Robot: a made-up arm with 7 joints.
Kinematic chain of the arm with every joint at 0, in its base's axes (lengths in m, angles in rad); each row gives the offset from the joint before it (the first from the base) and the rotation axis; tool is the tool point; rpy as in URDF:
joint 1: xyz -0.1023 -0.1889 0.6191 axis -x
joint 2: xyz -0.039 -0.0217 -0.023 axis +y
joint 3: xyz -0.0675 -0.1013 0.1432 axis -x
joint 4: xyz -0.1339 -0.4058 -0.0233 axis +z
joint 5: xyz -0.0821 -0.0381 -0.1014 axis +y
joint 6: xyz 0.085 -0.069 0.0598 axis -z
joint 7: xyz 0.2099 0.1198 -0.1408 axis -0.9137 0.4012 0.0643
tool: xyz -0.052 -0.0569 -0.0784 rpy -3.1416 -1.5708 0
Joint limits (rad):
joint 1: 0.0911..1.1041
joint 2: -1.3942..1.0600
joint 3: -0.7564..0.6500
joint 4: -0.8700..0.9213
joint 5: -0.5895..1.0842
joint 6: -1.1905..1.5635
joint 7: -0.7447..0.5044
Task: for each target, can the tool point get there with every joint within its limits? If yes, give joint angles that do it. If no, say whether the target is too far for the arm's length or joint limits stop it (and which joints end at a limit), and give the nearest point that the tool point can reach.
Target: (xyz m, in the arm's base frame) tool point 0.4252 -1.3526 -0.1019
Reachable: no: too far | nearest point 0.1560 -0.9451 0.2151 | short by 0.582 m
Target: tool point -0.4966 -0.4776 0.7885
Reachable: yes | joints 0.7867 0.6930 -0.3424 -0.1565 0.4031 -0.9718 -0.1648
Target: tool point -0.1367 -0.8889 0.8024
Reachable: yes | joints 0.4386 -0.6487 0.2082 0.4433 0.4125 0.7139 0.2044
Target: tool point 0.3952 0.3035 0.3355
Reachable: no: joint limits stop it (at a limit: joint 1, joint 2, joint 3, joint 4, joint 5, joint 7) | nearest point 0.1935 -0.2491 0.2764 | short by 0.591 m
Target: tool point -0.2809 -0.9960 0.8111
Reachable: yes | joints 0.2684 0.0197 0.2587 0.2246 0.4428 1.3498 0.1827
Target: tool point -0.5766 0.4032 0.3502
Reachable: no: joint limits stop it (at a limit: joint 1, joint 2, joint 3, joint 5, joint 7) | nearest point -0.5142 -0.1011 0.7229 | short by 0.630 m
